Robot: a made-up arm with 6 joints.
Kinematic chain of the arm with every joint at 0, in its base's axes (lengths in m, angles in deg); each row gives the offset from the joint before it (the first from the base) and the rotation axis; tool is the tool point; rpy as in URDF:
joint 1: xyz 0 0 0.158 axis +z
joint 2: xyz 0 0 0 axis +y
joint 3: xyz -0.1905 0 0.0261 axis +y
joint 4: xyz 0.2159 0 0.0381 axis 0.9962 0 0.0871
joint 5: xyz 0 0 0 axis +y
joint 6: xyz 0.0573 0 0.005 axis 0.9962 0 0.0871
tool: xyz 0 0 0 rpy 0 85 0
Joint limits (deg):
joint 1: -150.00..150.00
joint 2: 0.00..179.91
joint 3: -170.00..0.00
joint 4: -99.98..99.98
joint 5: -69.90..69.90
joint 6: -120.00..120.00
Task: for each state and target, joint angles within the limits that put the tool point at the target. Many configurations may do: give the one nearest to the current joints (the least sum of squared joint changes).
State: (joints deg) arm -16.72 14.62 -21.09 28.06 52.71 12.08
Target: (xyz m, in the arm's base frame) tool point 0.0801 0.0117 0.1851
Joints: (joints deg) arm -8.89 22.18 -6.00 31.19 53.47 12.08
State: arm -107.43 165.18 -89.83 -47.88 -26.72 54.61
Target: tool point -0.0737 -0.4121 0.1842
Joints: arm -102.99 138.24 -107.60 -46.77 -29.82 54.61
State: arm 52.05 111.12 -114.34 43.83 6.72 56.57
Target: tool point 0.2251 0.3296 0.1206
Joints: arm 54.85 139.68 -101.23 43.62 8.28 56.57
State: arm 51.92 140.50 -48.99 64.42 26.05 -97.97
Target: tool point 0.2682 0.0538 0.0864
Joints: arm 7.84 119.72 -57.28 63.52 18.94 -97.97
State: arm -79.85 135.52 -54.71 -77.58 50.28 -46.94
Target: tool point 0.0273 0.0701 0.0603
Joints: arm -124.30 179.91 -7.25 -72.63 17.97 -46.94
